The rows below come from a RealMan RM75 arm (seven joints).
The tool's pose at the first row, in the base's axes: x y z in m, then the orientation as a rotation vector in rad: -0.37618, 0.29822, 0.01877, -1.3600, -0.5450, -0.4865
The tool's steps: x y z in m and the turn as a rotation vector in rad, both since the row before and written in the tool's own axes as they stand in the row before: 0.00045, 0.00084, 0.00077, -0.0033, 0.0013, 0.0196; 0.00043, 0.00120, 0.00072, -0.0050, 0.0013, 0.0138; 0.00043, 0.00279, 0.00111, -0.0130, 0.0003, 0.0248; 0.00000, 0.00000, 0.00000, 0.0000, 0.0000, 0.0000; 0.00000, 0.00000, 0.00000, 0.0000, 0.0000, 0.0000; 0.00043, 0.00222, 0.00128, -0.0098, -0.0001, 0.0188; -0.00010, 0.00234, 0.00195, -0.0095, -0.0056, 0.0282
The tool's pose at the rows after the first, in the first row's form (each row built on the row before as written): -0.37537, 0.29910, 0.01850, -1.3669, -0.5296, -0.4725; -0.37436, 0.29998, 0.01791, -1.3741, -0.5179, -0.4637; -0.37245, 0.30147, 0.01608, -1.3914, -0.4978, -0.4478; -0.37245, 0.30147, 0.01608, -1.3914, -0.4978, -0.4478; -0.37245, 0.30147, 0.01608, -1.3914, -0.4978, -0.4478; -0.37091, 0.30302, 0.01467, -1.4045, -0.4828, -0.4354; -0.36981, 0.30523, 0.01289, -1.4204, -0.4655, -0.4115
